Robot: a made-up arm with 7 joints. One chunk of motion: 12 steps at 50 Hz.
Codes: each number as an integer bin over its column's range. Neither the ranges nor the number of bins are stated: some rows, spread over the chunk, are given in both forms.
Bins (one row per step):
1: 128 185 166 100 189 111 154
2: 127 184 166 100 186 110 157
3: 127 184 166 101 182 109 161
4: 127 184 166 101 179 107 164
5: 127 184 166 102 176 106 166
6: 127 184 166 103 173 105 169
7: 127 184 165 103 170 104 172
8: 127 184 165 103 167 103 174
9: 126 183 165 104 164 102 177
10: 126 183 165 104 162 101 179
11: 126 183 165 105 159 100 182
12: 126 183 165 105 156 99 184
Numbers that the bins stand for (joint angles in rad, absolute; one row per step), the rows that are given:
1: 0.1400 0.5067 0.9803 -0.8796 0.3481 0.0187 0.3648
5: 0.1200 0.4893 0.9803 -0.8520 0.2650 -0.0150 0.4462
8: 0.1200 0.4893 0.9612 -0.8382 0.2075 -0.0353 0.5005
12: 0.1000 0.4720 0.9612 -0.8106 0.1372 -0.0622 0.5683
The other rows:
2: 0.1200 0.4893 0.9803 -0.8796 0.3289 0.0120 0.3851
3: 0.1200 0.4893 0.9803 -0.8658 0.3034 0.0052 0.4123
4: 0.1200 0.4893 0.9803 -0.8658 0.2842 -0.0083 0.4326
6: 0.1200 0.4893 0.9803 -0.8382 0.2458 -0.0218 0.4665
7: 0.1200 0.4893 0.9612 -0.8382 0.2267 -0.0285 0.4869
9: 0.1000 0.4720 0.9612 -0.8244 0.1883 -0.0420 0.5208
10: 0.1000 0.4720 0.9612 -0.8244 0.1755 -0.0487 0.5344
11: 0.1000 0.4720 0.9612 -0.8106 0.1564 -0.0555 0.5547

